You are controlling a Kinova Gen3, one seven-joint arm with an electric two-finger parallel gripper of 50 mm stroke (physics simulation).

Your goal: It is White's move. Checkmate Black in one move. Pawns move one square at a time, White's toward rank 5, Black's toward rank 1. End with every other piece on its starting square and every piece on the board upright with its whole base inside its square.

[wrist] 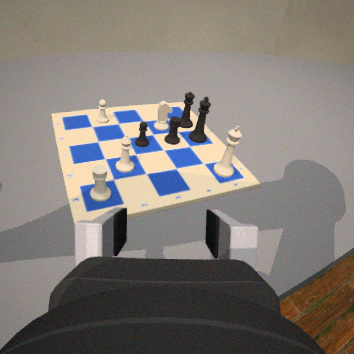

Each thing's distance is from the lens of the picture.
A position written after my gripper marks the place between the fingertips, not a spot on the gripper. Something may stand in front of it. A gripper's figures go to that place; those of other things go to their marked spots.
my gripper point(165, 225): 18 cm
chessboard point(164, 175): 32 cm
